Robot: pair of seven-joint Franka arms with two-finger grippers.
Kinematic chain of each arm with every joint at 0, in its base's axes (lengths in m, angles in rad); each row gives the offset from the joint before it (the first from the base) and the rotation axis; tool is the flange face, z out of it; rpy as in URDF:
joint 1: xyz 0 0 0.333 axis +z
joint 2: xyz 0 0 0 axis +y
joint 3: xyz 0 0 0.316 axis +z
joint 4: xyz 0.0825 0 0 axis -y
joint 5: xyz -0.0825 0 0.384 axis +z
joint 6: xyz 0 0 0 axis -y
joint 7: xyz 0.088 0 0 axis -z
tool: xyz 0 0 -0.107 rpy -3.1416 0 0
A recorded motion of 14 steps. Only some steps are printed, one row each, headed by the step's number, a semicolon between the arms.
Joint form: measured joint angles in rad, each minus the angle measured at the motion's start. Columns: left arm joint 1, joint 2, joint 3, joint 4, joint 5, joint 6, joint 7; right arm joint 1, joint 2, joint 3, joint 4, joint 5, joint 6, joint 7.
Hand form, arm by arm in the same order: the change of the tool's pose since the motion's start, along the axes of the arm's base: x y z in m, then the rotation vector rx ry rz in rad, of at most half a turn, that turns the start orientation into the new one. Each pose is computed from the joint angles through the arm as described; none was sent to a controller.
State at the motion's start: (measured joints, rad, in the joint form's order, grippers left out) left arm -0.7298 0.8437 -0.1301 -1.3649 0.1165 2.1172 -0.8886; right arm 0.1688 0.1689 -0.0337 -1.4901 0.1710 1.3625 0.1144
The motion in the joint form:
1: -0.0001 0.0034 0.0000 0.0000 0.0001 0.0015 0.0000; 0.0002 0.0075 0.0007 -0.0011 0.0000 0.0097 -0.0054
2: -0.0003 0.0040 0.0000 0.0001 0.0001 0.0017 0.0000; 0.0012 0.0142 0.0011 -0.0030 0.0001 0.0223 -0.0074
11: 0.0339 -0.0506 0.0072 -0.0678 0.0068 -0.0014 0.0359; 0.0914 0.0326 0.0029 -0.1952 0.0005 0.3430 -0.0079
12: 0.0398 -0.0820 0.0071 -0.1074 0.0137 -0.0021 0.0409; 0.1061 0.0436 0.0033 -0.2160 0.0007 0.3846 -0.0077
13: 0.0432 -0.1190 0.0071 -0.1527 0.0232 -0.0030 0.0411; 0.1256 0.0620 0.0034 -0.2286 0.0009 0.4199 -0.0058
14: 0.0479 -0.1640 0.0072 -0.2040 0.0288 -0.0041 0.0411; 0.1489 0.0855 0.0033 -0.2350 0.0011 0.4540 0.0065
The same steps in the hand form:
1: -0.0003 0.0001 -0.0023 0.0012 0.0015 -0.0002; 0.0027 0.0008 -0.0043 0.0015 -0.0016 0.0044
2: -0.0004 0.0000 -0.0027 0.0013 0.0018 -0.0003; 0.0054 0.0019 -0.0084 0.0024 -0.0057 0.0056
11: 0.0103 0.0278 0.0065 0.0218 0.0047 -0.0072; 0.0137 0.0538 -0.0873 0.0107 -0.1118 0.0455
12: 0.0072 0.0355 0.0117 0.0334 0.0054 -0.0139; 0.0143 0.0626 -0.1007 0.0107 -0.1213 0.0538
13: 0.0019 0.0430 0.0182 0.0473 0.0040 -0.0202; 0.0151 0.0745 -0.1153 0.0095 -0.1253 0.0661
14: -0.0039 0.0520 0.0273 0.0586 0.0030 -0.0229; 0.0159 0.0889 -0.1303 0.0058 -0.1281 0.0723

